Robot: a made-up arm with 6 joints. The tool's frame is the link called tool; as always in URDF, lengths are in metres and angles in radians.
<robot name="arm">
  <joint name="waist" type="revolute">
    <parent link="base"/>
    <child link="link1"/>
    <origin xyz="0 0 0.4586" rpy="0 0 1.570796"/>
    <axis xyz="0 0 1"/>
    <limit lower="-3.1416" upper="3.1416"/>
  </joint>
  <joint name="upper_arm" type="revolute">
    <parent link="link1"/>
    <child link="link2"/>
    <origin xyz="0 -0.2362 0" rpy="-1.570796 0 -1.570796"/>
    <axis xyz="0 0 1"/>
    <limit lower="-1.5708" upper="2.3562"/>
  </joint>
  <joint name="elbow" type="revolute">
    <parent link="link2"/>
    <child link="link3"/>
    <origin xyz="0 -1.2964 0" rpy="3.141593 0 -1.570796"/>
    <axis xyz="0 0 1"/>
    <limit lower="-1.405" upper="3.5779"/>
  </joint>
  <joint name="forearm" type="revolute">
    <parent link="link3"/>
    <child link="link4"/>
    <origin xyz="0.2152 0 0" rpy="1.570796 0 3.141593"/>
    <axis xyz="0 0 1"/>
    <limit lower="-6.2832" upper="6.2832"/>
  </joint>
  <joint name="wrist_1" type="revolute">
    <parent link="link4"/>
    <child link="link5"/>
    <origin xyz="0 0 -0.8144" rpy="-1.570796 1.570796 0"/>
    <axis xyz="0 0 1"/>
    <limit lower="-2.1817" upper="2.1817"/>
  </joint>
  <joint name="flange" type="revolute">
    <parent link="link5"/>
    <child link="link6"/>
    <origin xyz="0.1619 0 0" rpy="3.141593 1.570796 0"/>
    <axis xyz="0 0 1"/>
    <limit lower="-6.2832" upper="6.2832"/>
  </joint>
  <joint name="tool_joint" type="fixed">
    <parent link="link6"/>
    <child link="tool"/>
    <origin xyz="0 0 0" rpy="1.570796 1.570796 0"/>
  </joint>
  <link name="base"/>
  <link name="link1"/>
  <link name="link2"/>
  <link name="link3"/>
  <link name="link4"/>
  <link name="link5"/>
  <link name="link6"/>
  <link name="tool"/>
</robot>
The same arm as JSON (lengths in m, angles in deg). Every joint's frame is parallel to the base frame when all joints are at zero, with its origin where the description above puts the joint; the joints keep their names.
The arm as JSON. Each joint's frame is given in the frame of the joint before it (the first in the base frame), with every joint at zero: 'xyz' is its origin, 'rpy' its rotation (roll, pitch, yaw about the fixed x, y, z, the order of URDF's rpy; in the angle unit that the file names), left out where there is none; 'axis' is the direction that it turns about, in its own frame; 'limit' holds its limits. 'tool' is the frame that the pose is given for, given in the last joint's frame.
{"units": {"length": "m", "angle": "deg"}, "joints": [{"name": "waist", "type": "revolute", "origin": {"xyz": [0.0, 0.0, 0.4586]}, "axis": [0.0, 0.0, 1.0], "limit": {"lower": -180.0, "upper": 180.0}}, {"name": "upper_arm", "type": "revolute", "origin": {"xyz": [0.2362, 0.0, 0.0]}, "axis": [0.0, 1.0, 0.0], "limit": {"lower": -90.0, "upper": 135.0}}, {"name": "elbow", "type": "revolute", "origin": {"xyz": [0.0, 0.0, 1.2964]}, "axis": [0.0, -1.0, 0.0], "limit": {"lower": -80.5, "upper": 205.0}}, {"name": "forearm", "type": "revolute", "origin": {"xyz": [0.0, 0.0, 0.2152]}, "axis": [-1.0, 0.0, 0.0], "limit": {"lower": -360.0, "upper": 360.0}}, {"name": "wrist_1", "type": "revolute", "origin": {"xyz": [0.8144, 0.0, 0.0]}, "axis": [0.0, -1.0, 0.0], "limit": {"lower": -125.0, "upper": 125.0}}, {"name": "flange", "type": "revolute", "origin": {"xyz": [0.1619, 0.0, 0.0]}, "axis": [-1.0, 0.0, 0.0], "limit": {"lower": -360.0, "upper": 360.0}}], "tool": {"origin": {"xyz": [0.0, 0.0, 0.0], "rpy": [0.0, 0.0, 0.0]}}}
